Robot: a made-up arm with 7 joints.
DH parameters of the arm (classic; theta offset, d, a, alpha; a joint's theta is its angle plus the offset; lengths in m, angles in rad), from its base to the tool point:
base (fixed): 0 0 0 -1.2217
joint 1: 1.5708 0 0 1.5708
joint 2: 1.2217 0 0 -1.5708
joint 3: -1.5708 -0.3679 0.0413 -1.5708
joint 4: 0 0 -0.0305 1.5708
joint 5: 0 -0.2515 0 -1.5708
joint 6: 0 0 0 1.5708
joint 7: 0 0 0 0
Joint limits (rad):
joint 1: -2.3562..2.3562
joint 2: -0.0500..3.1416
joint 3: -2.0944..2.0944
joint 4: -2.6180..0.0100
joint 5: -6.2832..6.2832
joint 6: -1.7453..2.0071
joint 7: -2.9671..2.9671
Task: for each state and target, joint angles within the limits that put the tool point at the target. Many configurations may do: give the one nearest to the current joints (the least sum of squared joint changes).
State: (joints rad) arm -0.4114 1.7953 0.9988 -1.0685 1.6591 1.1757 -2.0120
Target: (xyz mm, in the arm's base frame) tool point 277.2 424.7 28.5
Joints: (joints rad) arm -0.2153 1.1618 0.5604 -1.4957 1.6591 1.1757 -2.0120
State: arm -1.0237 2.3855 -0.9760 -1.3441 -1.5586 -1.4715 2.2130
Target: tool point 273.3 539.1 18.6
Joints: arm -0.7830 1.6640 -1.1530 -0.7346 -1.5586 -1.4715 2.2130
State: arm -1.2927 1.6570 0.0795 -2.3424 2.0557 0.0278 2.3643
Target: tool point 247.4 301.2 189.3
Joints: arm -0.6178 1.2364 0.5665 -1.8752 2.0557 0.0278 2.3643
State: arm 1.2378 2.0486 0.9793 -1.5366 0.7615 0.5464 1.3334
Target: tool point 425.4 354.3 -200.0
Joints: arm 1.9253 2.7050 0.8773 -0.9176 0.7615 0.5464 1.3334
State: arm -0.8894 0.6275 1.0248 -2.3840 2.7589 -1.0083 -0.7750
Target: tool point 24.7 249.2 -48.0
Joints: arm -0.4275 0.5285 1.7343 -2.6161 2.7589 -1.0083 -0.7750
